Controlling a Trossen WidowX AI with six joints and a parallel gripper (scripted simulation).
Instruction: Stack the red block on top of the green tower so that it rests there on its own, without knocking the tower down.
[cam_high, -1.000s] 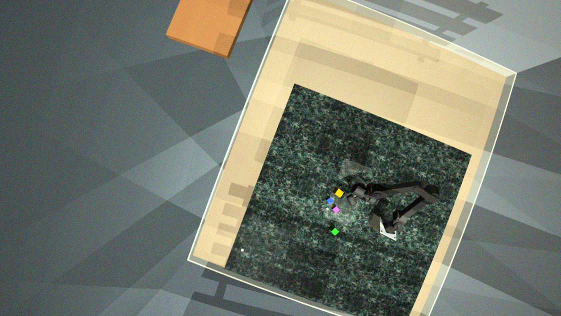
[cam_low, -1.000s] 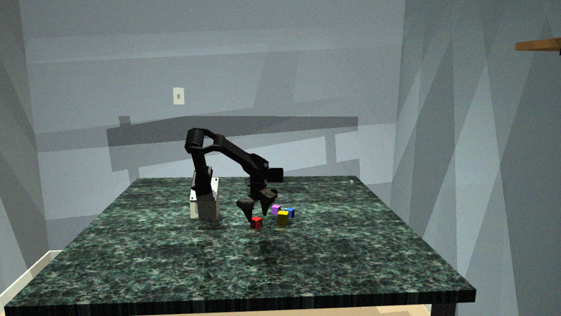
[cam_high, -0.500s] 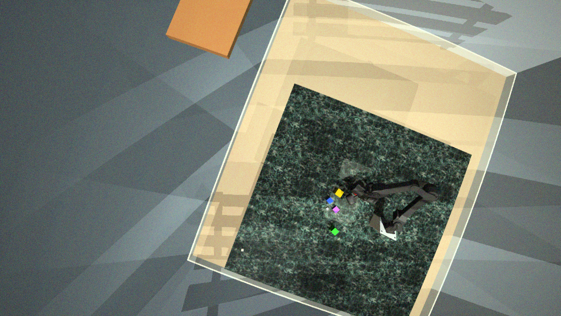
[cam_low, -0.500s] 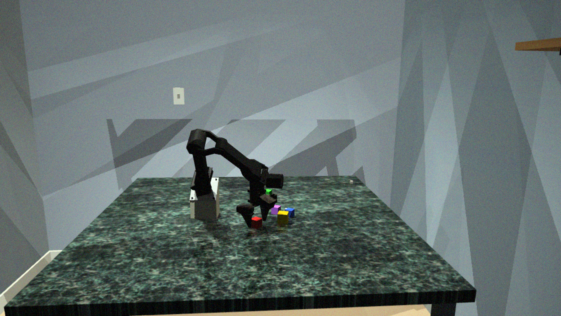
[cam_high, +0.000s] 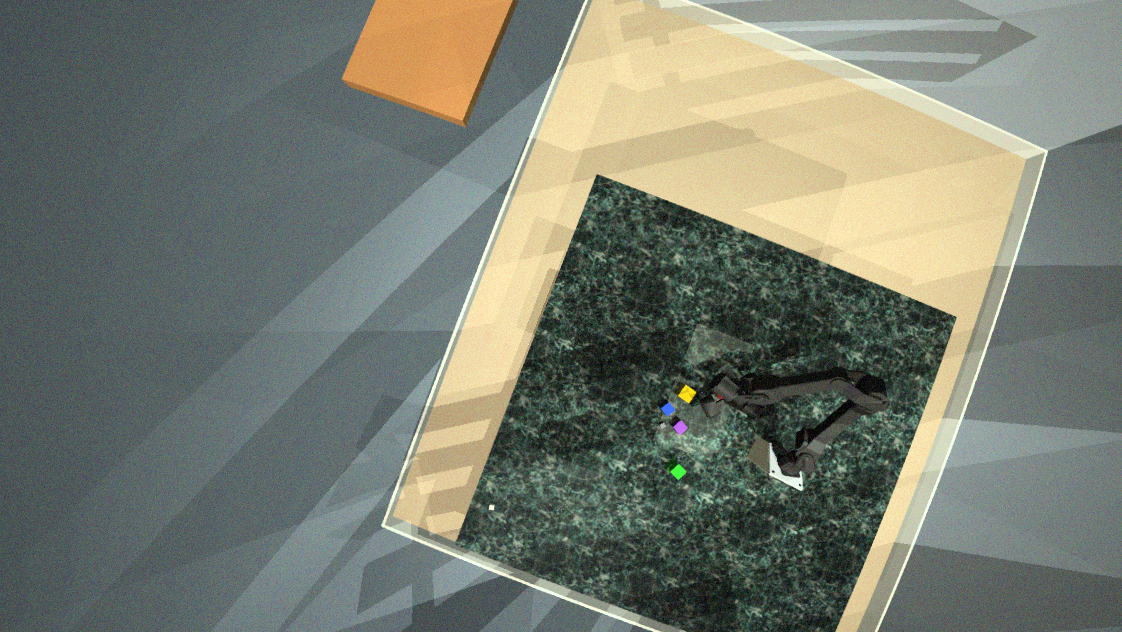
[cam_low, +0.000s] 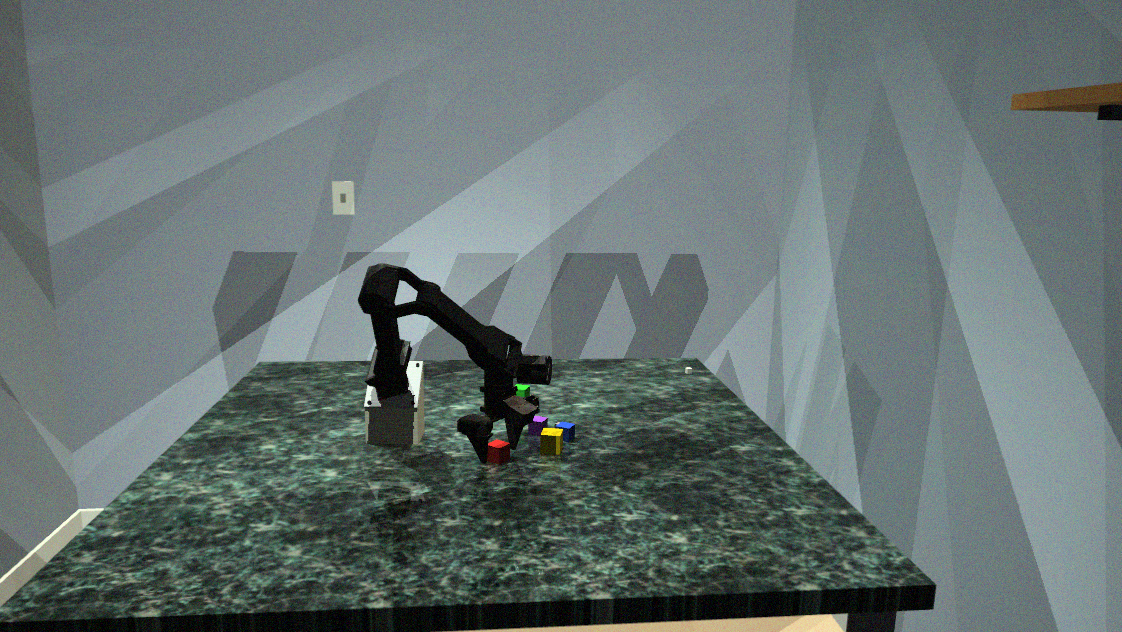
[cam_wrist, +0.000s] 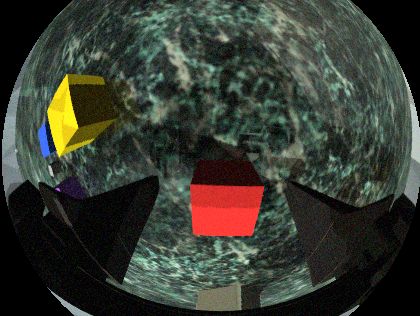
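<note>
My gripper tip is 12 cm short of the yellow block, 3 cm to the right of it and 1 cm below it. Round my gripper tip: purple block (11 cm ahead, 14 cm to the left, 1 cm above); blue block (16 cm ahead, 10 cm to the left, 1 cm above); red block (1 cm above).
</note>
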